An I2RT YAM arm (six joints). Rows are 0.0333 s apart.
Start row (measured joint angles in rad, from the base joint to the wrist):
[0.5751, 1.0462, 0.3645, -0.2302, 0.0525, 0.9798]
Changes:
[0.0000, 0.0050, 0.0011, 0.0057, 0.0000, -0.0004]
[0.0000, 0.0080, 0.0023, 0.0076, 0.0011, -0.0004]
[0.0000, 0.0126, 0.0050, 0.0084, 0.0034, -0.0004]
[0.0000, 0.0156, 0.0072, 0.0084, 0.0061, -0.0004]
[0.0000, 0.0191, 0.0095, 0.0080, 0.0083, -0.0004]
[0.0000, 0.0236, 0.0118, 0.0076, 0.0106, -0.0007]
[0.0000, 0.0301, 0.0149, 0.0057, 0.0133, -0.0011]
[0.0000, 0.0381, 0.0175, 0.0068, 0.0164, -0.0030]
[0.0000, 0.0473, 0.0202, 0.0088, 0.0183, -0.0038]
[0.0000, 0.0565, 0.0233, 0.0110, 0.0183, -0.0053]
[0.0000, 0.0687, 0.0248, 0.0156, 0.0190, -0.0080]
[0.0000, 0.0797, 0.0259, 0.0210, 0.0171, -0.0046]
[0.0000, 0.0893, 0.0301, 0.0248, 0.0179, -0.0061]
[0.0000, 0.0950, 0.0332, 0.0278, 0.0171, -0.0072]
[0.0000, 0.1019, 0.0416, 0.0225, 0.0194, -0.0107]
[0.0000, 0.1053, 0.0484, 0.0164, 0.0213, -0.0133]
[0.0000, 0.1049, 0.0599, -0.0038, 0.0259, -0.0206]
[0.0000, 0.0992, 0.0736, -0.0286, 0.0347, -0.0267]
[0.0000, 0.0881, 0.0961, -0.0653, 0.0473, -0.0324]
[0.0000, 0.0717, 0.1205, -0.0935, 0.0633, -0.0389]
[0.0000, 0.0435, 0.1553, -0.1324, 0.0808, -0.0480]
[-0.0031, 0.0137, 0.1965, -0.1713, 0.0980, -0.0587]
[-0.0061, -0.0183, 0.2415, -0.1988, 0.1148, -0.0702]
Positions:
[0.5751, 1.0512, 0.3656, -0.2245, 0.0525, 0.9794]
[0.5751, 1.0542, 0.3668, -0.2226, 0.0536, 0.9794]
[0.5751, 1.0588, 0.3695, -0.2218, 0.0559, 0.9794]
[0.5751, 1.0618, 0.3717, -0.2218, 0.0586, 0.9794]
[0.5751, 1.0653, 0.3740, -0.2222, 0.0608, 0.9794]
[0.5751, 1.0698, 0.3763, -0.2226, 0.0631, 0.9791]
[0.5751, 1.0763, 0.3794, -0.2245, 0.0658, 0.9787]
[0.5751, 1.0843, 0.3820, -0.2234, 0.0689, 0.9768]
[0.5751, 1.0935, 0.3847, -0.2214, 0.0708, 0.9760]
[0.5751, 1.1027, 0.3878, -0.2192, 0.0708, 0.9745]
[0.5751, 1.1149, 0.3893, -0.2146, 0.0715, 0.9718]
[0.5751, 1.1259, 0.3904, -0.2092, 0.0696, 0.9752]
[0.5751, 1.1355, 0.3946, -0.2054, 0.0704, 0.9737]
[0.5751, 1.1412, 0.3977, -0.2024, 0.0696, 0.9726]
[0.5751, 1.1481, 0.4061, -0.2077, 0.0719, 0.9691]
[0.5751, 1.1515, 0.4129, -0.2138, 0.0738, 0.9665]
[0.5751, 1.1511, 0.4244, -0.2340, 0.0784, 0.9592]
[0.5751, 1.1454, 0.4381, -0.2588, 0.0872, 0.9531]
[0.5751, 1.1343, 0.4606, -0.2955, 0.0998, 0.9474]
[0.5751, 1.1179, 0.4850, -0.3237, 0.1158, 0.9409]
[0.5751, 1.0897, 0.5198, -0.3626, 0.1333, 0.9318]
[0.5720, 1.0599, 0.5610, -0.4015, 0.1505, 0.9211]
[0.5690, 1.0279, 0.6060, -0.4290, 0.1673, 0.9096]

